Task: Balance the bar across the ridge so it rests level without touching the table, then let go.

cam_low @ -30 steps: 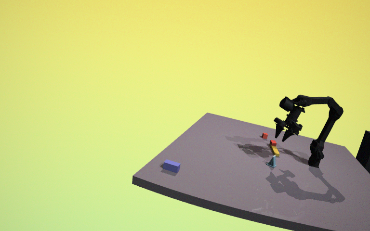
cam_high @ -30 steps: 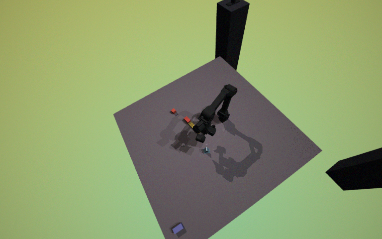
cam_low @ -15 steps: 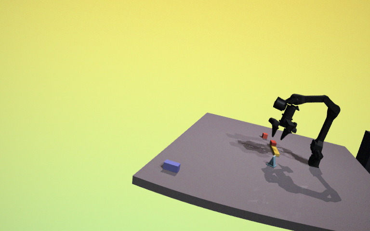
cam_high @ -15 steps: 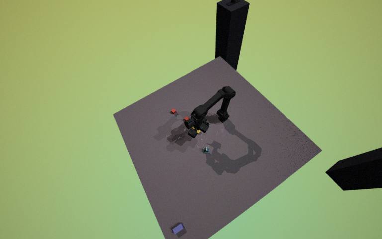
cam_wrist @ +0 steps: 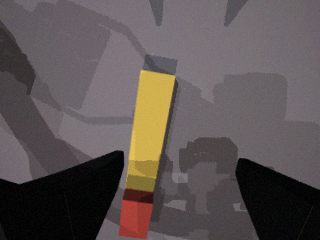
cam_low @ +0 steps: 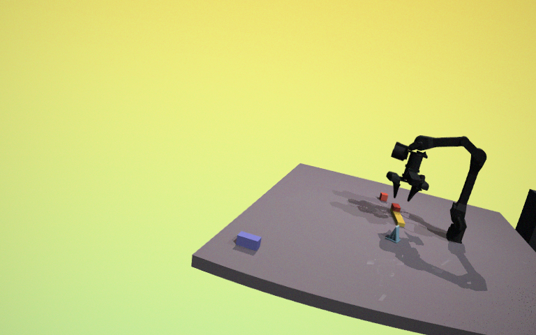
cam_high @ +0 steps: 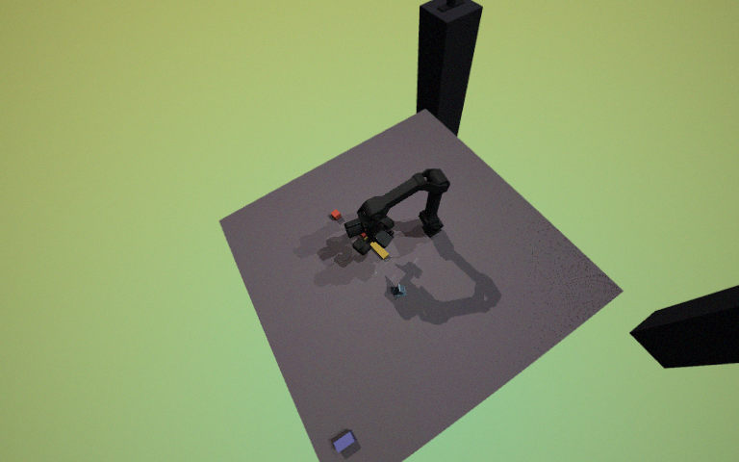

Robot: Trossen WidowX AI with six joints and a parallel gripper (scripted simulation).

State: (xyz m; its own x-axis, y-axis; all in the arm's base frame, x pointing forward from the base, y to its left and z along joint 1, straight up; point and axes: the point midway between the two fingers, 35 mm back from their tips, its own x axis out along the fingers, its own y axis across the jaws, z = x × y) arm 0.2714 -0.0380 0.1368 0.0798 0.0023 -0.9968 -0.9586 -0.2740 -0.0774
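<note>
Now: gripper tip 20 cm to the right of the teal ridge, 7 cm above it and 1 cm short of it. From my gripper tip the other things lie so: blue block 54 cm to the left, 47 cm ahead, 9 cm below; small red cube 27 cm to the right, 9 cm below, 6 cm ahead.
</note>
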